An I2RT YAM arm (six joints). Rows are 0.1 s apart.
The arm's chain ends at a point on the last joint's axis. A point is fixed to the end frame.
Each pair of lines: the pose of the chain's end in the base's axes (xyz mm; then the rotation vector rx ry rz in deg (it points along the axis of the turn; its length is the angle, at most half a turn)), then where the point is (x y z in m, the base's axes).
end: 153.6 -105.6 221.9 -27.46 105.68 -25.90
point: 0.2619 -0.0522 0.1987
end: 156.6 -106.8 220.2 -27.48 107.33 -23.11
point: 0.2633 -0.0508 0.1957
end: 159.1 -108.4 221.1 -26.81 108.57 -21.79
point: 0.2654 -0.0521 0.1958
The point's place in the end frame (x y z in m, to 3 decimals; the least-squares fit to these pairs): -0.042 0.046 0.106
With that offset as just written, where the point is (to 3 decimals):
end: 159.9 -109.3 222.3 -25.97 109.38 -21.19
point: 0.266 -0.054 0.197
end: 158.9 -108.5 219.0 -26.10 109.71 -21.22
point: 0.265 -0.053 0.193
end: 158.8 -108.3 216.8 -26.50 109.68 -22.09
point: 0.265 -0.053 0.190
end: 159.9 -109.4 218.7 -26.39 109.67 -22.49
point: 0.267 -0.055 0.191
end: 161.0 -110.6 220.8 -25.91 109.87 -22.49
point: 0.268 -0.057 0.194
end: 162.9 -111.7 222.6 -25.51 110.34 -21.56
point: 0.270 -0.057 0.196
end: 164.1 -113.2 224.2 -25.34 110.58 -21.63
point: 0.271 -0.059 0.197
